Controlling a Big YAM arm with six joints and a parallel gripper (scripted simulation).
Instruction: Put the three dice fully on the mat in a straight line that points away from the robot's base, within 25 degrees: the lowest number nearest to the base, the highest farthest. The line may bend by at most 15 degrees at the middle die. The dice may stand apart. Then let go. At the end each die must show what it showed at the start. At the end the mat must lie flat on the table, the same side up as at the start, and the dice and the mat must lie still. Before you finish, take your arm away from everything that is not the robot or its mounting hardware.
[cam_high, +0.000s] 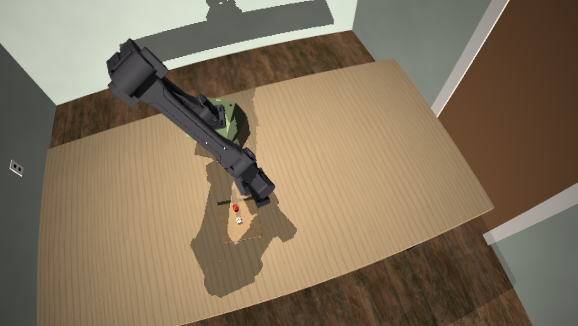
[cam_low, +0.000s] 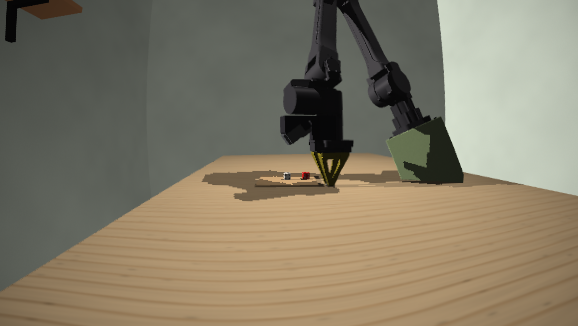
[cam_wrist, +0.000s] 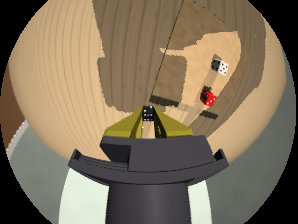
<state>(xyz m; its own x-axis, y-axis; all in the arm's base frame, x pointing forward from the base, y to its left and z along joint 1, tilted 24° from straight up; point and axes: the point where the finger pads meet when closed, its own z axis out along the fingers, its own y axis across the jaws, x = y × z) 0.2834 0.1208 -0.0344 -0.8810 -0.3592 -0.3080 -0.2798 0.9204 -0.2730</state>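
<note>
The white die is 10 cm ahead of my hand and 6 cm to the right of it. Round my hand: tan mat (10 cm ahead, 6 cm to the right, 1 cm below); black die (right at my hand); red die (5 cm ahead, 7 cm to the right).
</note>
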